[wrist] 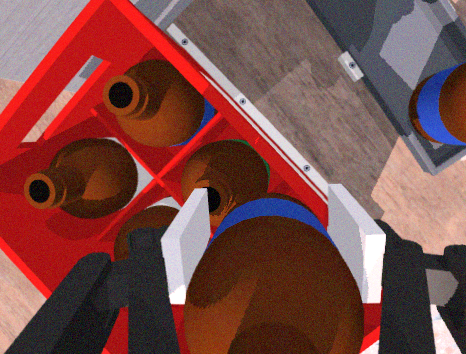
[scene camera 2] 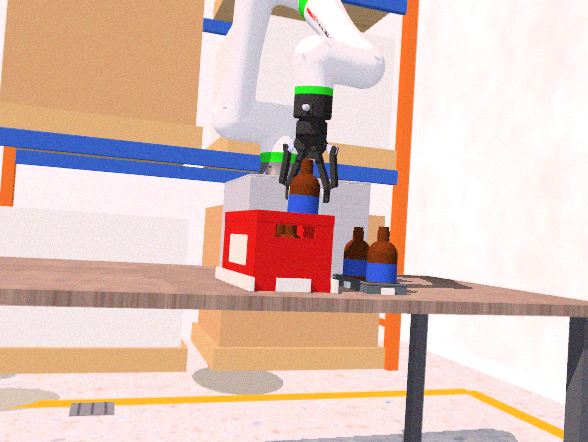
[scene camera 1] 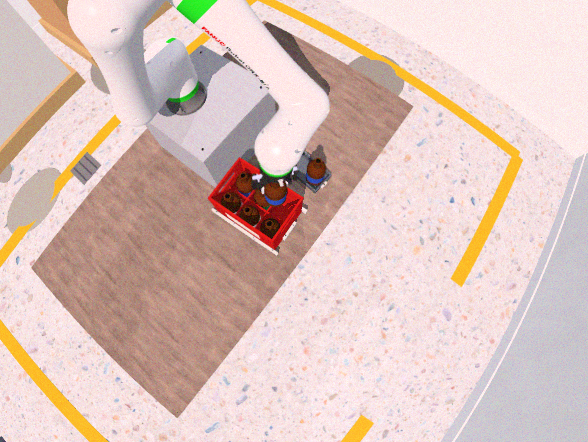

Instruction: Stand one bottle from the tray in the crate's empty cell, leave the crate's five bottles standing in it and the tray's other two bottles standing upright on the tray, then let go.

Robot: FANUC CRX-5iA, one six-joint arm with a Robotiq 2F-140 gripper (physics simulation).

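Places are measured from the arm's base along level axes (x up, y right, z ahead), in centimetres.
Where they show: gripper, fingertip midpoint: (wrist: 267, 210); arm's base, origin of the base link: (scene camera 1: 186, 97).
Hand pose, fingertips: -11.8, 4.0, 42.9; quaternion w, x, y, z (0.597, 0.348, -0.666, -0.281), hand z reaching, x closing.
Note:
Things, the pixels of their top centre, and the offset from my fingertips, as dx, dy, dz.
- brown bottle with a blue label, middle of its top: (scene camera 2: 306, 159) (scene camera 1: 274, 179) +13.5, +1.5, +2.5
- red crate, middle of its top: (wrist: 158, 244) (scene camera 2: 276, 213) (scene camera 1: 254, 197) +0.1, +6.9, -2.5
- dark tray, middle of its top: (wrist: 401, 30) (scene camera 2: 367, 278) (scene camera 1: 298, 161) -14.9, -18.9, -3.4
My gripper (scene camera 1: 275, 189) (scene camera 2: 306, 196) (wrist: 267, 210) is shut on a brown bottle with a blue label (scene camera 1: 275, 194) (scene camera 2: 303, 204) (wrist: 275, 290). The bottle is upright, its lower part behind the wall of the red crate (scene camera 1: 278, 239) (scene camera 2: 295, 265) (wrist: 107, 32) in scene camera 2. The held bottle hides part of the empty cell at the crate's right end. Crate bottles stand in the other cells, among them a corner one (scene camera 1: 244, 183) (wrist: 165, 107) and a green-labelled one (wrist: 227, 167) beside the held bottle. Two bottles (scene camera 2: 355, 257) (scene camera 2: 382, 260) stand upright on the dark tray (scene camera 2: 367, 288) (wrist: 382, 92).
The tray is beside the crate on the wooden table (scene camera 1: 150, 260) (scene camera 2: 150, 297). A grey robot pedestal (scene camera 1: 225, 100) stands close behind the crate. Crate dividers and neighbouring bottle necks are close to the left finger in the wrist view. Shelving with boxes (scene camera 2: 100, 60) is farther back.

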